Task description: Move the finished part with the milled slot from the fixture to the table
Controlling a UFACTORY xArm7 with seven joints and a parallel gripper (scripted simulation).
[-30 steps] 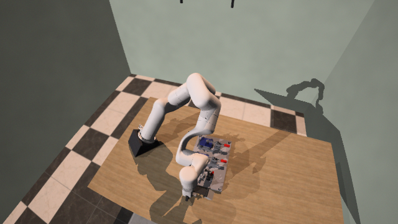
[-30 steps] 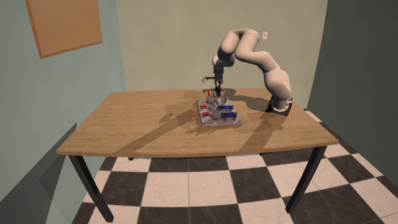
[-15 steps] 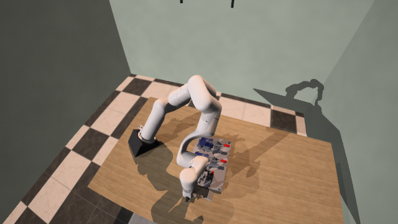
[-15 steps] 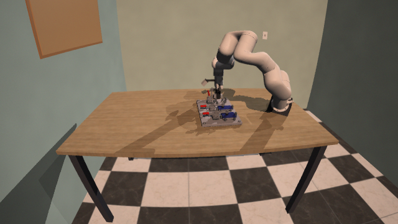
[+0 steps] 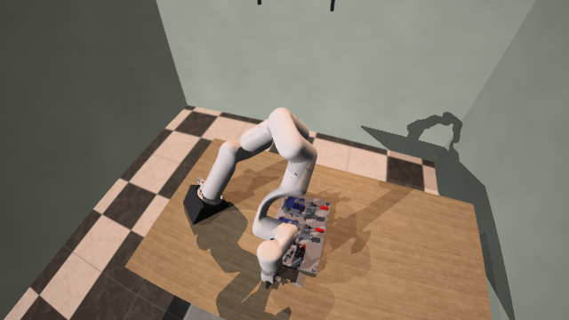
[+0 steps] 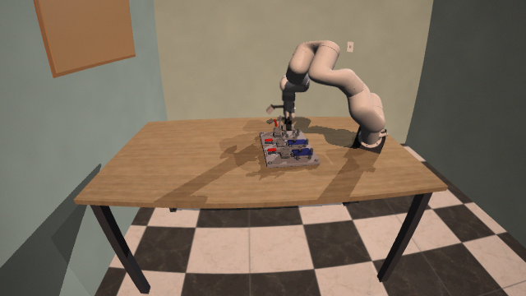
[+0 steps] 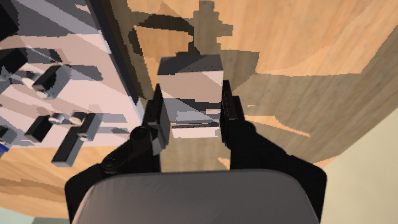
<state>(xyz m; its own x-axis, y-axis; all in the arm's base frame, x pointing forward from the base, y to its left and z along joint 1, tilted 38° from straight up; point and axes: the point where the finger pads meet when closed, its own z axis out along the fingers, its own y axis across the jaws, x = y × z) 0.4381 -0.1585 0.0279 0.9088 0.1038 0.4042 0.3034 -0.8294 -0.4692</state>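
My hand is 10 mm past the grey finished part and 10 mm above it. Round my hand: blue blank (210 mm to the left, 70 mm behind); then grey fixture plate (230 mm to the left, 20 mm below, 20 mm behind).
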